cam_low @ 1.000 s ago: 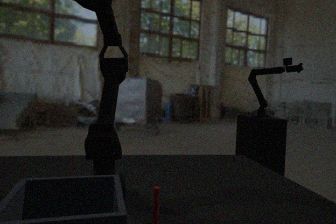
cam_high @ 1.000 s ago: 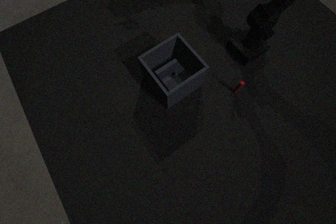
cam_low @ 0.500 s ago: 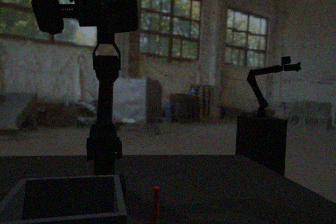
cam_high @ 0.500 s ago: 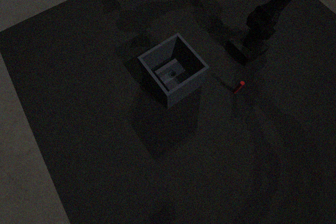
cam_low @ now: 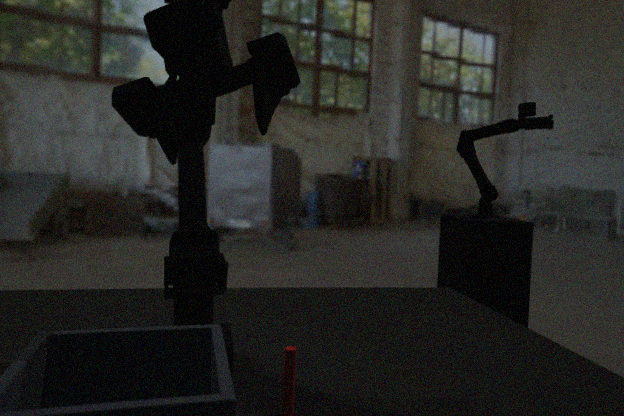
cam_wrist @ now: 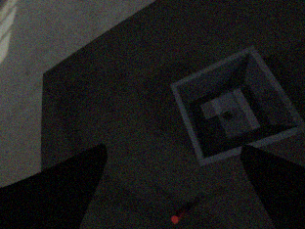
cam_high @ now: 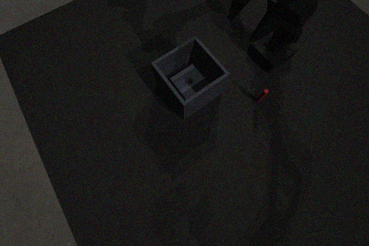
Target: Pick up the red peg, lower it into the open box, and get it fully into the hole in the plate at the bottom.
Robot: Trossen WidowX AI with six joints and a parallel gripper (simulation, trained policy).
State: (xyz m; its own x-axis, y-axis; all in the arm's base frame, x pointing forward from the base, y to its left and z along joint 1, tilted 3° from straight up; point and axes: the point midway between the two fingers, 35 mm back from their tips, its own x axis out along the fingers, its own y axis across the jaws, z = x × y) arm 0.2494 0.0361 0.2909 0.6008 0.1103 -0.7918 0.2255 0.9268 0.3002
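The red peg is 27 cm below my gripper tip, 10 cm to the left of it and 10 cm behind it. Also, from my gripper tip: pale plate 27 cm below, 7 cm ahead, 6 cm to the right.
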